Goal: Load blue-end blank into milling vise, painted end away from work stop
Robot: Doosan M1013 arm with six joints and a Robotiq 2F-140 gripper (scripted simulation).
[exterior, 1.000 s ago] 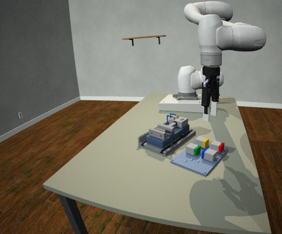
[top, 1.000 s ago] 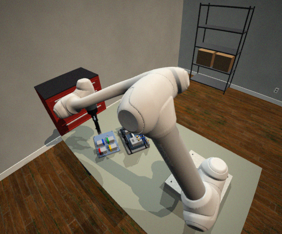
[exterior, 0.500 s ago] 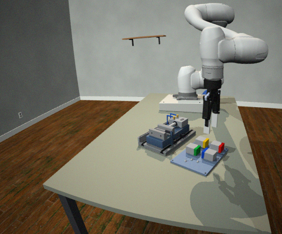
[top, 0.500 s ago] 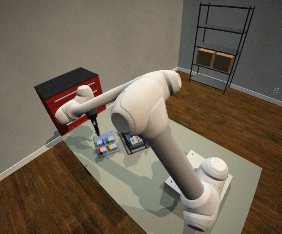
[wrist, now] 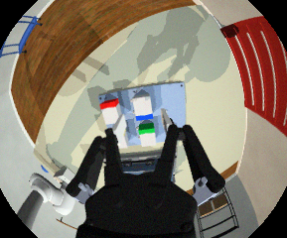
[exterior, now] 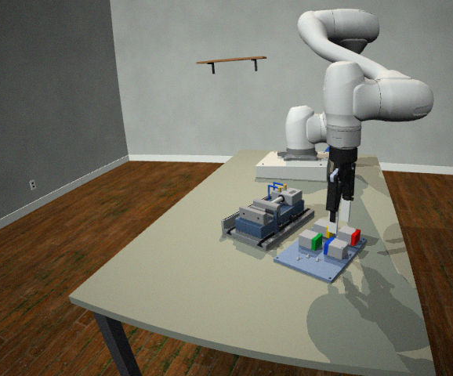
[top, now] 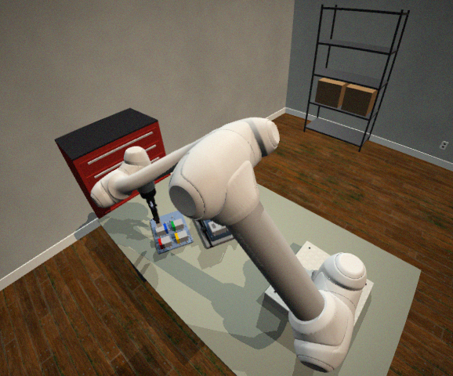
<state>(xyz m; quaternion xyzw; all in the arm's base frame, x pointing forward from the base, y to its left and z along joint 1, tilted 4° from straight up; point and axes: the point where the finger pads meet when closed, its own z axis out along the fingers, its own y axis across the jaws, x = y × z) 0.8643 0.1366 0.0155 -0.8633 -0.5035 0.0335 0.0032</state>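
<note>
Now: the blue-ended blank 100 mm below my hand. From my hand the other things lie so: green-ended blank (50 mm behind, 80 mm to the right, 100 mm below); then infeed plate (30 mm behind, 40 mm to the right, 120 mm below); then red-ended blank (80 mm behind, 50 mm to the left, 100 mm below).
</note>
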